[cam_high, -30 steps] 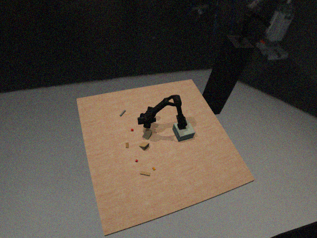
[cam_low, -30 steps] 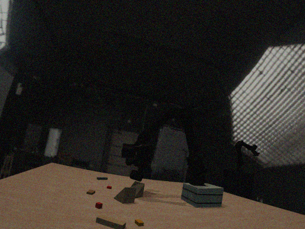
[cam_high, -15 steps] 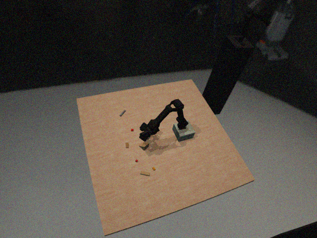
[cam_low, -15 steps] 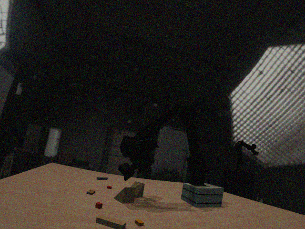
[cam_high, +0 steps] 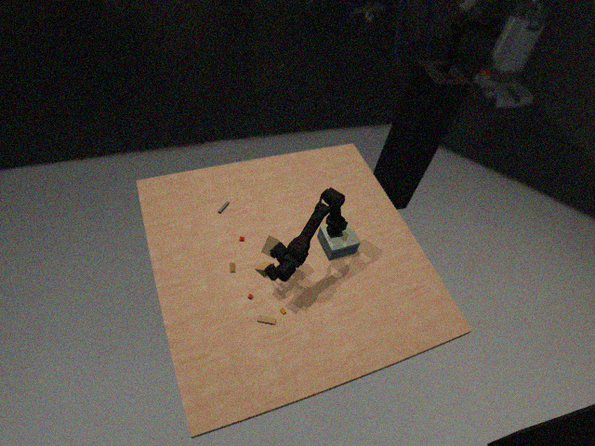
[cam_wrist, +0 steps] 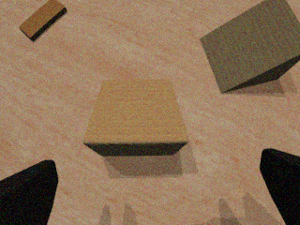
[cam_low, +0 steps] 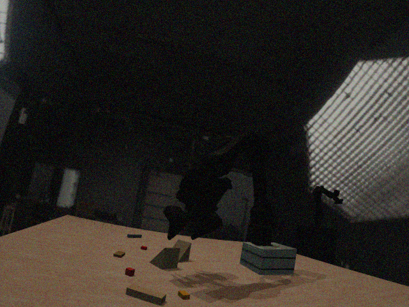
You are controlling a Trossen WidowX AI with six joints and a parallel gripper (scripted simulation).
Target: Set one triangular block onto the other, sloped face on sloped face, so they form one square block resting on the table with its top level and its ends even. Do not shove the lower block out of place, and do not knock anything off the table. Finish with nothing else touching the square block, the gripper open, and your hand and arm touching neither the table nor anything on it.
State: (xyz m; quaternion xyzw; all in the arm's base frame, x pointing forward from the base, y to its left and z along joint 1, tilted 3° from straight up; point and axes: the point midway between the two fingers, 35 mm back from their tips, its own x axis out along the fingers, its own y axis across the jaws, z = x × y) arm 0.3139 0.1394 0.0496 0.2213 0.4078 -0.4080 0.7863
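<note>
Right now my gripper tip is 80 mm above the tan triangular block, 30 mm short of it and 20 mm to the left of it. The rest, counted from my gripper tip: grey bar 420 mm to the right, 160 mm ahead, 90 mm below; red cube 120 mm ahead, 100 mm to the left, 90 mm below; orange cube 190 mm to the left, 90 mm below.
</note>
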